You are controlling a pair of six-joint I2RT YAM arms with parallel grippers.
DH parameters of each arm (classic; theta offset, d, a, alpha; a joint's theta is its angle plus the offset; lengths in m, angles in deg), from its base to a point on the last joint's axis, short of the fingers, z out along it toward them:
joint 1: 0 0.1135 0.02 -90
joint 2: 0 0 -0.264 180
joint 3: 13.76 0 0.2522 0
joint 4: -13.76 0 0.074 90
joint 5: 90 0 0 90
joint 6: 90 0.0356 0 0
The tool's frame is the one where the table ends.
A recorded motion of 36 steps. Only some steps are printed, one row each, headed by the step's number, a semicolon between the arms.
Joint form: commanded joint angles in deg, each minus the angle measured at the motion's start. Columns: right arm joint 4, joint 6, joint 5, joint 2, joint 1, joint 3; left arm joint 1, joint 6, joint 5, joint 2, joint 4, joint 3.
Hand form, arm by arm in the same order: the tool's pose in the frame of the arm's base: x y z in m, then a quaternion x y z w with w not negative. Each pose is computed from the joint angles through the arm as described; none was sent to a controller.
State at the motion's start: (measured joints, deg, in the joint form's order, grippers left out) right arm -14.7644 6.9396 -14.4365 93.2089 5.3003 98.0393; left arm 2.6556 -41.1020 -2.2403 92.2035 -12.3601 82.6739
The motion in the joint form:
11: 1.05 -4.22 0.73 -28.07 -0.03 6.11; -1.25 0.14 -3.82 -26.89 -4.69 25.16
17: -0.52 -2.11 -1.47 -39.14 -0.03 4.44; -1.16 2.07 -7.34 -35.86 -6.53 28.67
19: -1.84 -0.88 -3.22 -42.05 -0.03 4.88; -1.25 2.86 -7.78 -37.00 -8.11 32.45
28: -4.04 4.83 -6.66 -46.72 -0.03 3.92; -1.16 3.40 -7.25 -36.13 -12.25 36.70
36: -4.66 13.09 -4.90 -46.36 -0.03 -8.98; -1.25 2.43 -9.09 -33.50 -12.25 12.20
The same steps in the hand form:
11: 0.1583 0.0231 0.6002 -0.11260 0.52892 0.12213 0.83225; 0.1484 0.0074 0.6102 -0.23432 0.48091 -0.25918 0.80414
17: 0.0723 0.0165 0.6094 -0.12348 0.47114 0.14229 0.86170; 0.0530 0.0073 0.6326 -0.22623 0.39782 -0.24998 0.85327
19: 0.0460 0.0151 0.6108 -0.13309 0.45601 0.15692 0.86586; 0.0243 0.0068 0.6416 -0.21853 0.37334 -0.24924 0.86645
28: 0.0124 0.0140 0.6048 -0.13832 0.44978 0.21141 0.85666; 0.0141 0.0062 0.6466 -0.21498 0.38146 -0.24510 0.86499
36: 0.0784 0.0191 0.5568 -0.06863 0.55908 0.27050 0.78074; 0.1517 0.0107 0.5539 -0.28745 0.56491 -0.18718 0.75047

